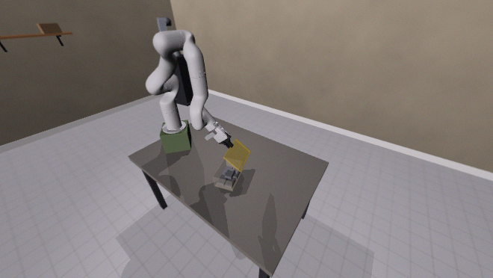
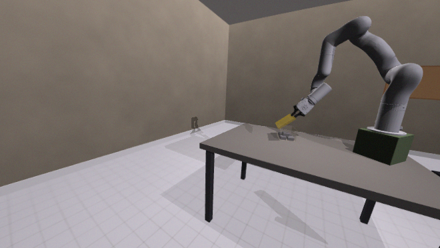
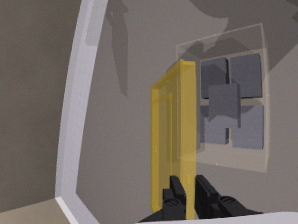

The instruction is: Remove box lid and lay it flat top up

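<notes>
My hand is 70 mm short of the yellow lid and 60 mm above it. Also, from my hand: grey box 180 mm below, 90 mm to the right, 40 mm ahead.
</notes>
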